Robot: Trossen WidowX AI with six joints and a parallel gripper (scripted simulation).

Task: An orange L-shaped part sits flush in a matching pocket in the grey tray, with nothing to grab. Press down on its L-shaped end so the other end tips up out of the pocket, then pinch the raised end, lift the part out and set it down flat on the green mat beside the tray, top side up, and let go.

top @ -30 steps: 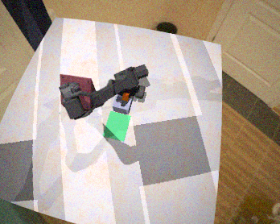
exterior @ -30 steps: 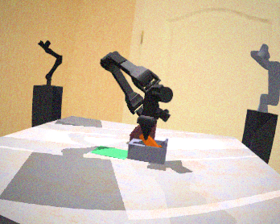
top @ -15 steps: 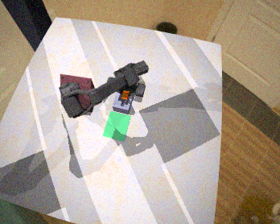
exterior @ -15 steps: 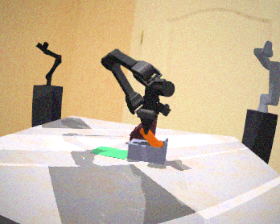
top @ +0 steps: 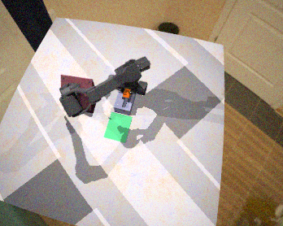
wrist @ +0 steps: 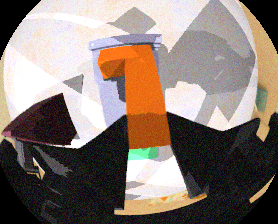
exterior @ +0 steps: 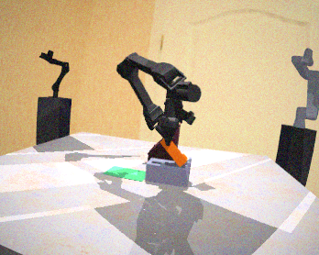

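My gripper tip is now 150 mm above the green mat, 140 mm to the left of it and 30 mm past it. Round my gripper tip: orange L-shaped part: 30 mm to the left, 30 mm below, 10 mm behind.
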